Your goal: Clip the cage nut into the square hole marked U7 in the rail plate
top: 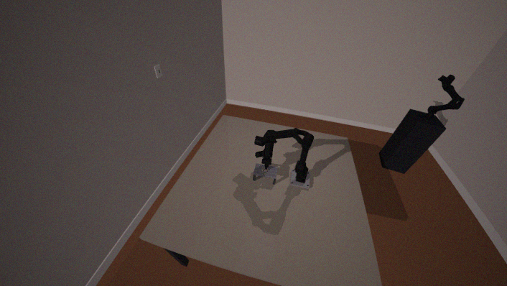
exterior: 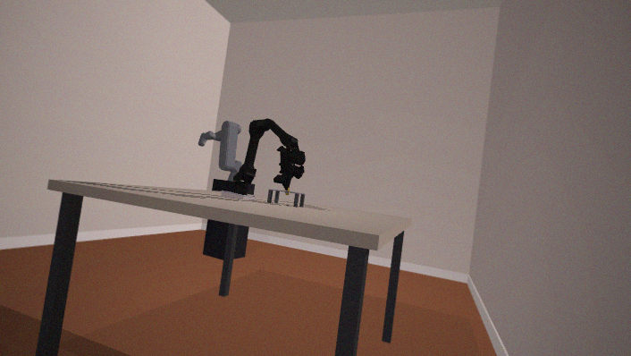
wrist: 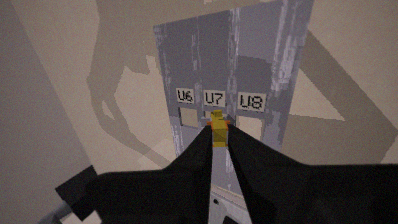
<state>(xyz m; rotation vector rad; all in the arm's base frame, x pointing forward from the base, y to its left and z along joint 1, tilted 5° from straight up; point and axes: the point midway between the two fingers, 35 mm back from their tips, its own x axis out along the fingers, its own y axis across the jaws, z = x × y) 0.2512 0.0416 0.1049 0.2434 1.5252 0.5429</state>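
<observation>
Now: the cage nut 10 mm below my gripper tip.
</observation>
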